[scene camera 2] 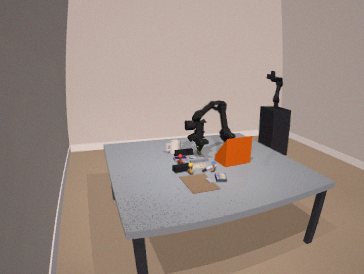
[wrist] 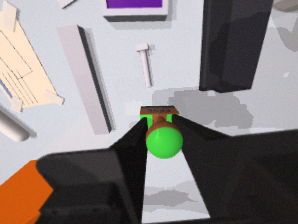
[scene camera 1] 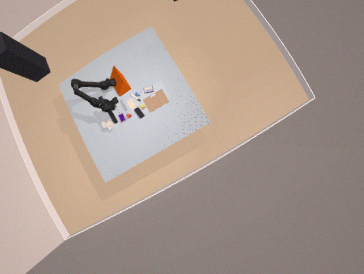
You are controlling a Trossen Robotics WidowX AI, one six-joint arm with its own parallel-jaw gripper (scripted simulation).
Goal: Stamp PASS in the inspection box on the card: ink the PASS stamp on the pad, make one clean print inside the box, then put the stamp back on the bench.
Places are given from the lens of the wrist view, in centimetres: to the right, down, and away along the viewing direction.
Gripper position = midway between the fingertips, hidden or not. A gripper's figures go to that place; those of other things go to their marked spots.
my gripper (wrist: 159,119): 1, 1, 11
long grey bar (wrist: 73,39): -8, -7, 10
